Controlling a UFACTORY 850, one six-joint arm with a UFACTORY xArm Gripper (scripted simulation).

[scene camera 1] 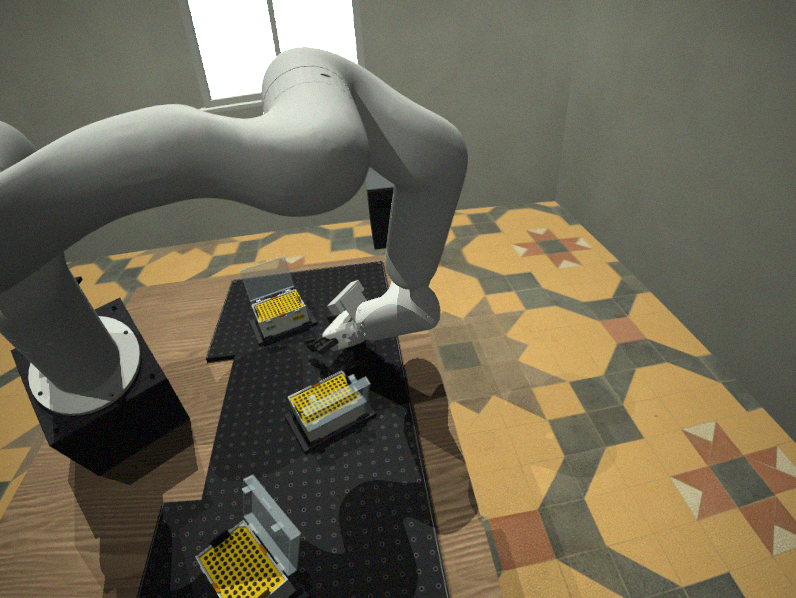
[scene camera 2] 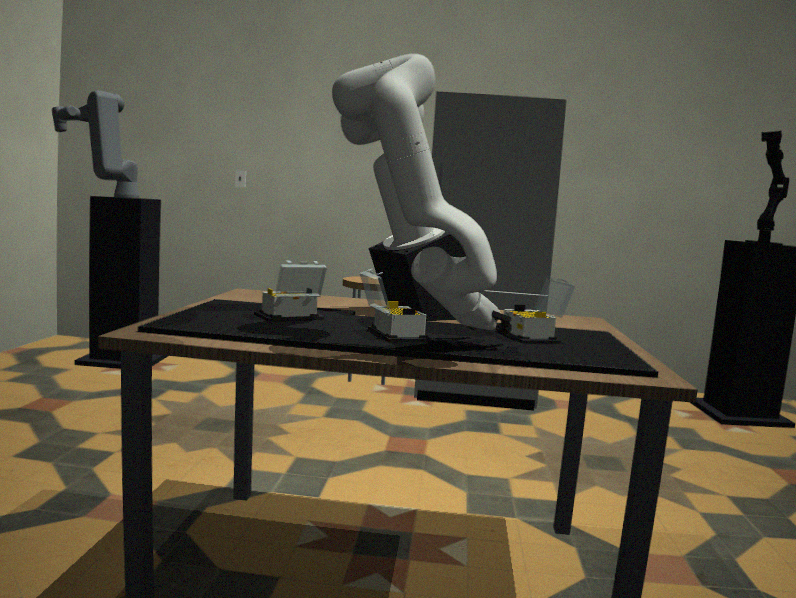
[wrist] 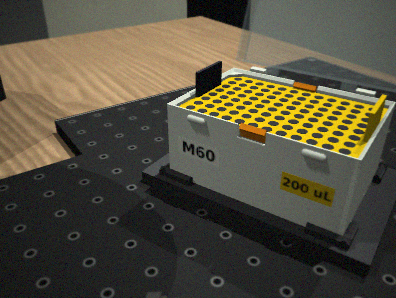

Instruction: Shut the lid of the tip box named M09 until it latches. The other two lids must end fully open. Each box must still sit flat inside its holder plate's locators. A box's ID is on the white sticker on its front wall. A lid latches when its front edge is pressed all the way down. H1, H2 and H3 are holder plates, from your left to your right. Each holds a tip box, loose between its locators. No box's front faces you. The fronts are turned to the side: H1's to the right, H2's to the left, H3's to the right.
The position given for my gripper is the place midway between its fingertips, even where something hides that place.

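I see my gripper [scene camera 1: 319, 333], and my gripper is in scene camera 2 [scene camera 2: 491, 328] as well. There is also a tip box [scene camera 1: 352, 398], which I see in scene camera 2 [scene camera 2: 401, 325] too, while in the wrist view the tip box is out of frame.
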